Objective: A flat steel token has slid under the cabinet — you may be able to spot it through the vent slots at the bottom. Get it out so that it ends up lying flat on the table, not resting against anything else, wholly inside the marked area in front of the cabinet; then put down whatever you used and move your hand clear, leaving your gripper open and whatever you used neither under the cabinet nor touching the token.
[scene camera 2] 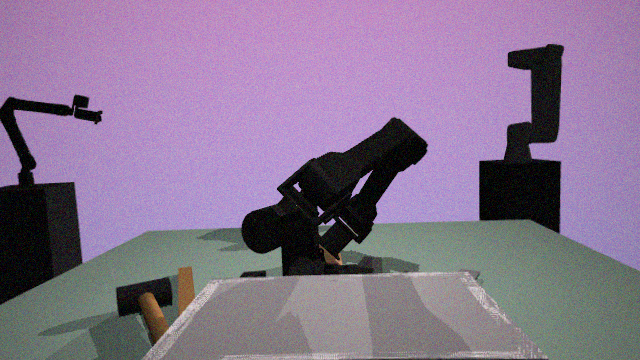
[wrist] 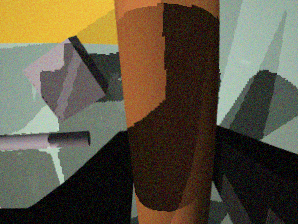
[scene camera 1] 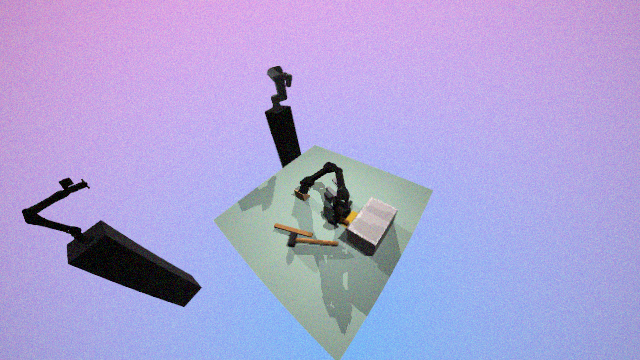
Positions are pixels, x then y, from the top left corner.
A hammer (scene camera 2: 147,296) is 0.87 m from the lens. A white cabinet (scene camera 2: 452,308) is 0.44 m from the lens. The marked spots on the white cabinet and the hammer are 0.59 m apart.
